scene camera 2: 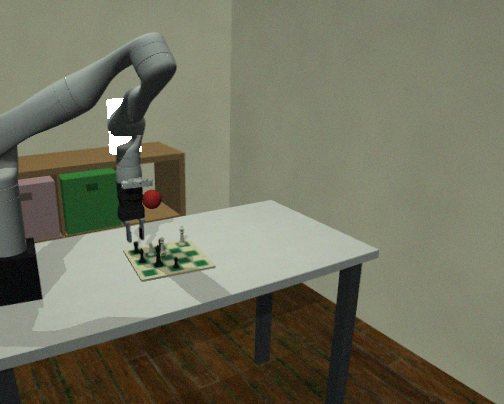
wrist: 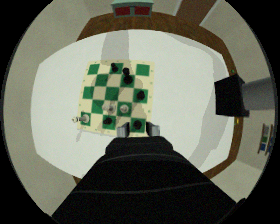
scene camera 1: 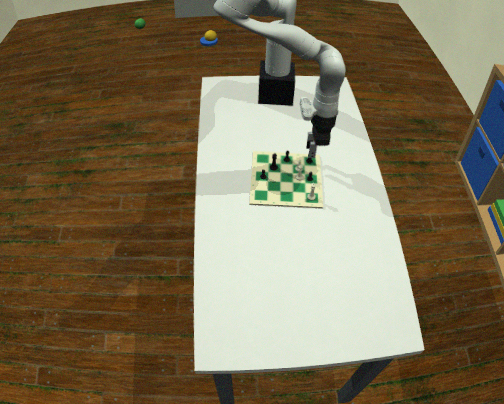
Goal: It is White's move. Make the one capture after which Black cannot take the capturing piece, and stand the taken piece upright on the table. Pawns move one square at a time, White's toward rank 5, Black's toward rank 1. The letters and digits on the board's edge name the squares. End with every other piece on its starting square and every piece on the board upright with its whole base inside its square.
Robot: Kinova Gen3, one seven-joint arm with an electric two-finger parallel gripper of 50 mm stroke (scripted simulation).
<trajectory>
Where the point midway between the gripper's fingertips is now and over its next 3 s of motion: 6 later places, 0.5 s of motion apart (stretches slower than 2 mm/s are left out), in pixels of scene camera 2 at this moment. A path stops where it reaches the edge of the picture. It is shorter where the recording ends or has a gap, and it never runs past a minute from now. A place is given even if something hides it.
My gripper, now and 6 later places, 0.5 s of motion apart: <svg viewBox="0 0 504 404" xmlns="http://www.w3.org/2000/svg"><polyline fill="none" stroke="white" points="135,240 137,245 136,249 136,249 133,238 132,222 135,219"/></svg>
</trajectory>
